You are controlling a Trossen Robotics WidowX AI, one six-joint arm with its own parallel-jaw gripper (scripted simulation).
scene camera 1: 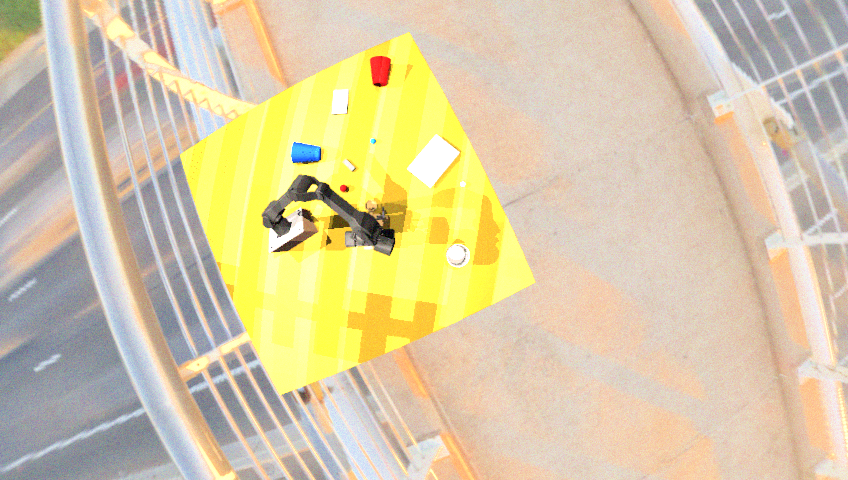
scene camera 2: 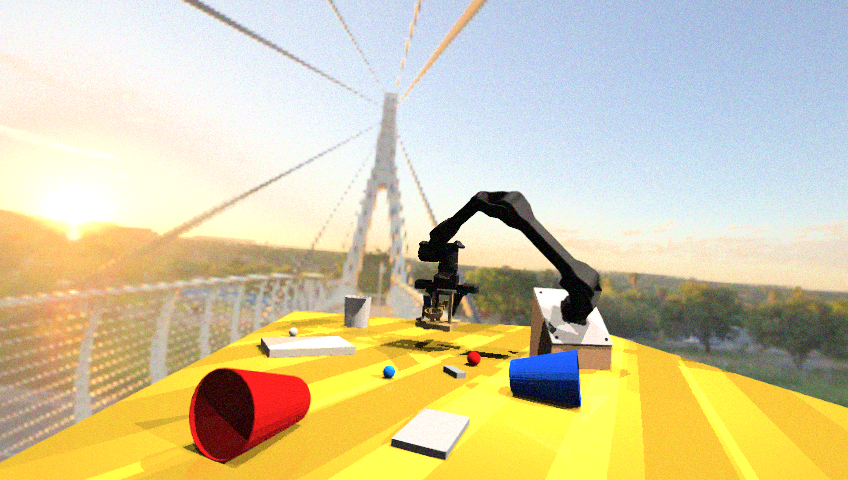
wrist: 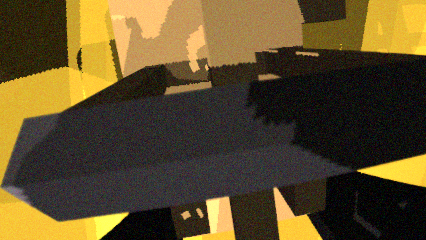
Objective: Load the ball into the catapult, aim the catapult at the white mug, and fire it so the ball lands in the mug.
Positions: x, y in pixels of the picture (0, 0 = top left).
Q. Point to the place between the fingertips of my gripper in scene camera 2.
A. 444, 315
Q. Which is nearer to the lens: the white mug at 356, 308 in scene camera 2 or the blue cup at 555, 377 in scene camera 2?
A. The blue cup.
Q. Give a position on a white slab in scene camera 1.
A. At 430, 164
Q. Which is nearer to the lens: the wooden catapult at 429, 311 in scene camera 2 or the blue cup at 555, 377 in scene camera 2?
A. The blue cup.
